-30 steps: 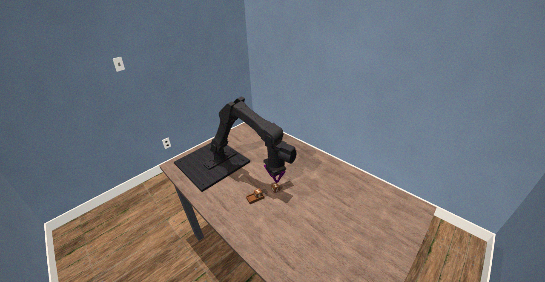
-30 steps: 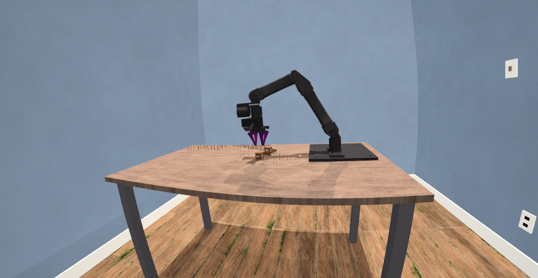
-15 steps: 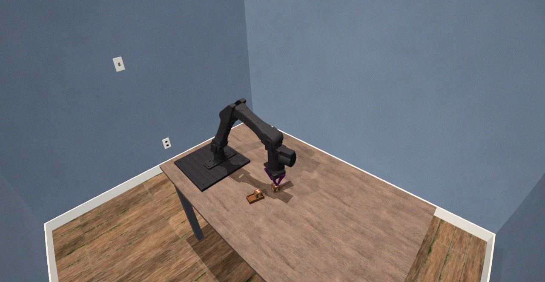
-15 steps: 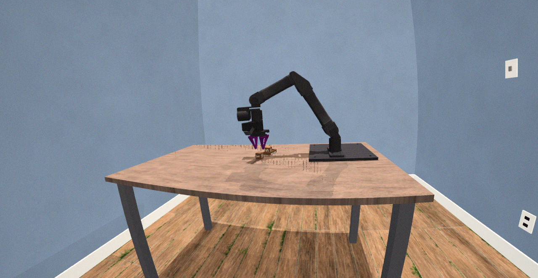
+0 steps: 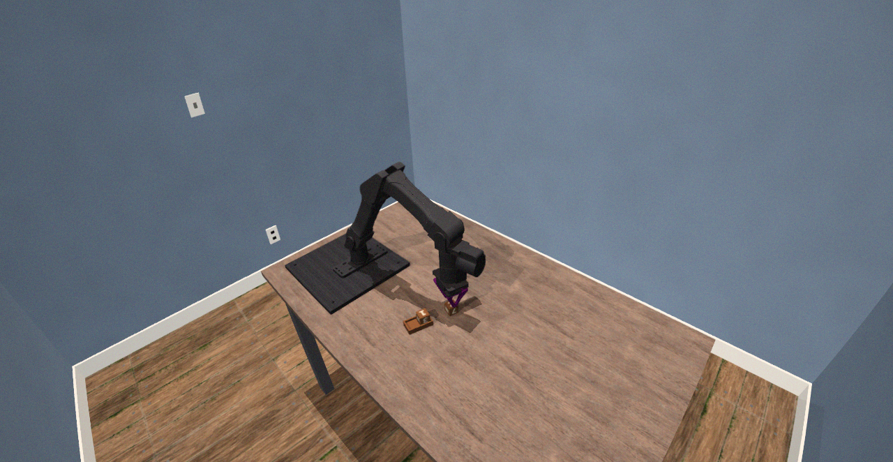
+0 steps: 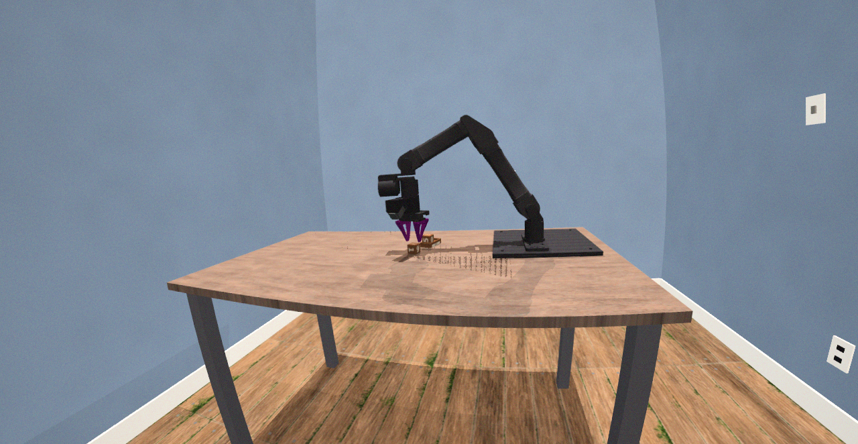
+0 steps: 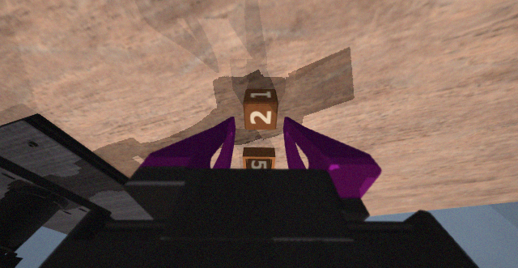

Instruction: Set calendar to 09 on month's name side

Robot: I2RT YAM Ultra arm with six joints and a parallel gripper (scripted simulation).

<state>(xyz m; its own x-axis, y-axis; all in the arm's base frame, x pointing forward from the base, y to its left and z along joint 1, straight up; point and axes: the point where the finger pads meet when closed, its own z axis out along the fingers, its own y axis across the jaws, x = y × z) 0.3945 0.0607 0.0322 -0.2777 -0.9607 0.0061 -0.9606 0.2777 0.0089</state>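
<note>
The wooden tray lies 11 cm to the right of my hand, 4 cm below it and 3 cm behind it.
</note>
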